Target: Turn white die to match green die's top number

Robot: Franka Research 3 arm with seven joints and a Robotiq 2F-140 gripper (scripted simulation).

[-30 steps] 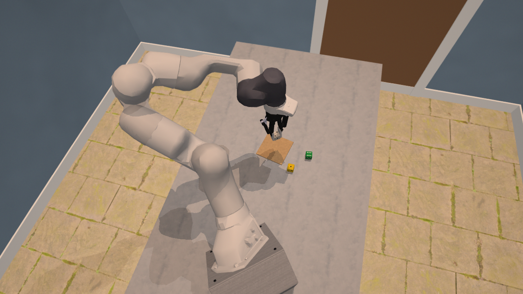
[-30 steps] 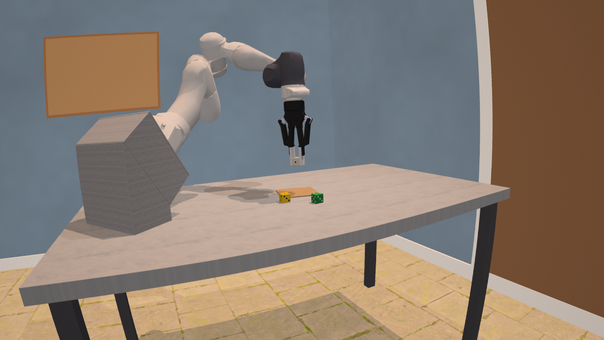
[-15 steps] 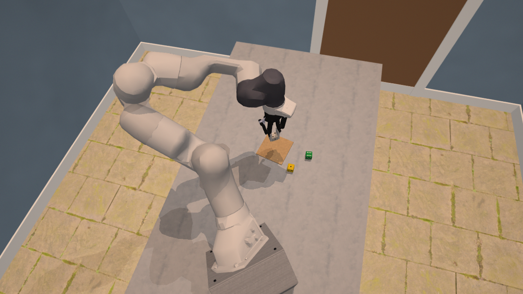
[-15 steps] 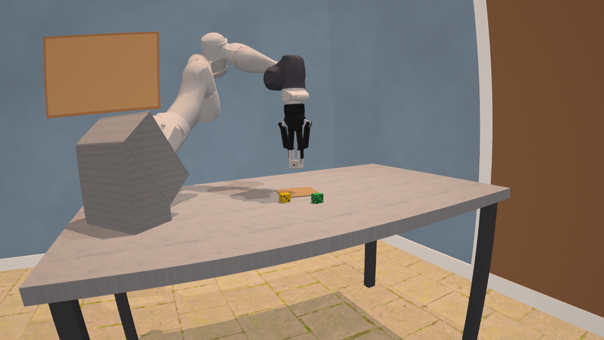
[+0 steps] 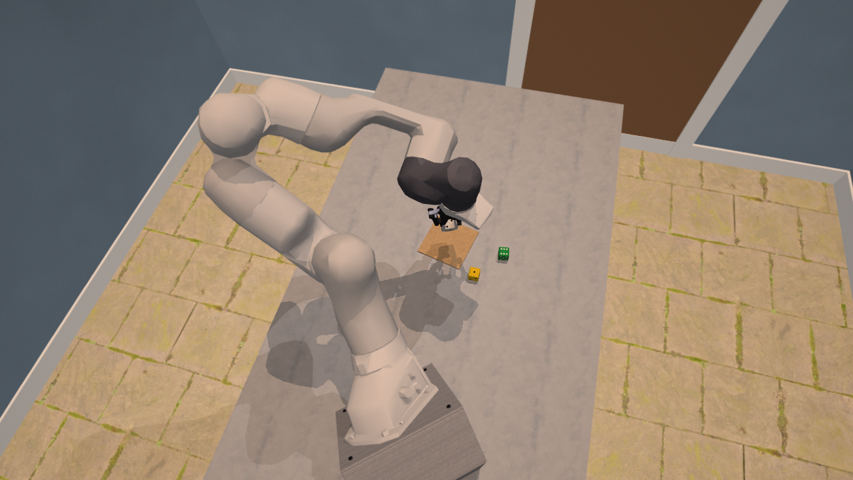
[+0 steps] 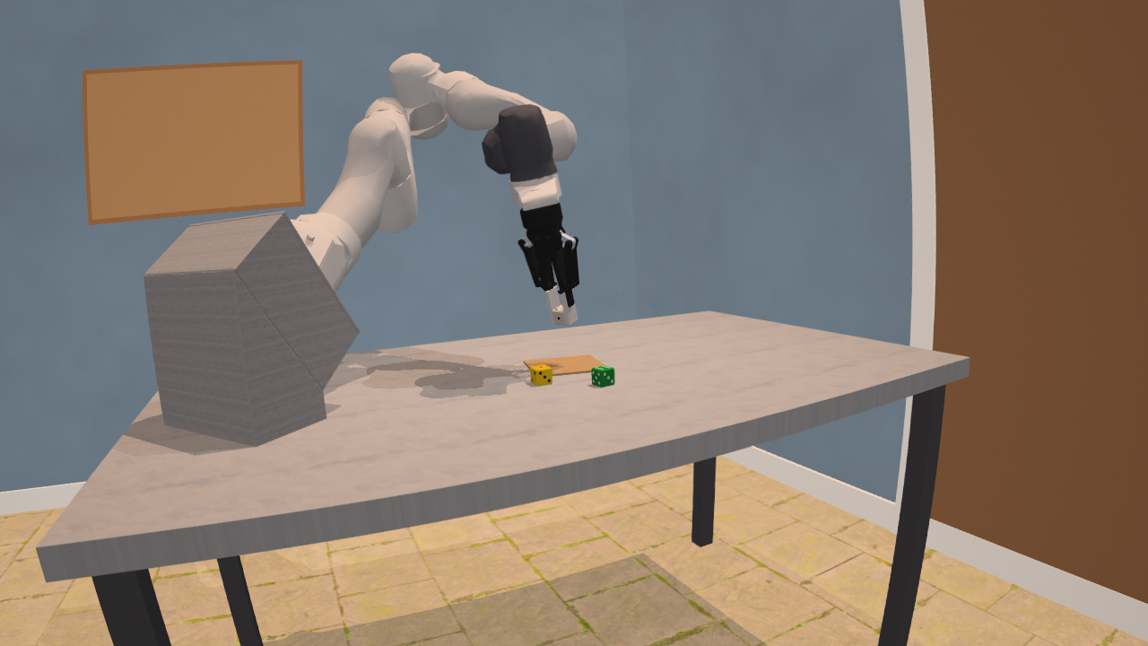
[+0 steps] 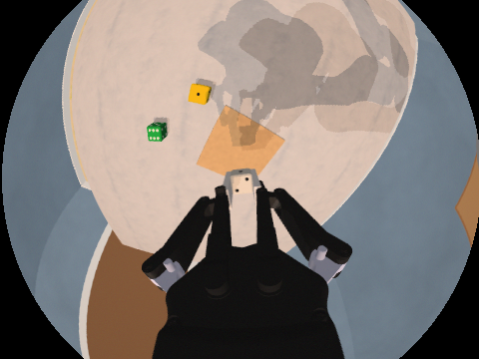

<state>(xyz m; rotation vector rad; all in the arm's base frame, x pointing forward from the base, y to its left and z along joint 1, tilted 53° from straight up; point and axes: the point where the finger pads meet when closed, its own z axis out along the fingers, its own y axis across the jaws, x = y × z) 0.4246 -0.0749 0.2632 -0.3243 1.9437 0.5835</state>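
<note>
Now: hand 12 cm above the mat and 1 cm to the right of it. From my hand the other things lie so: white die: 2 cm below; then yellow die: 11 cm to the right, 11 cm below, 7 cm behind; then green die: 16 cm to the right, 11 cm below, 3 cm ahead.
</note>
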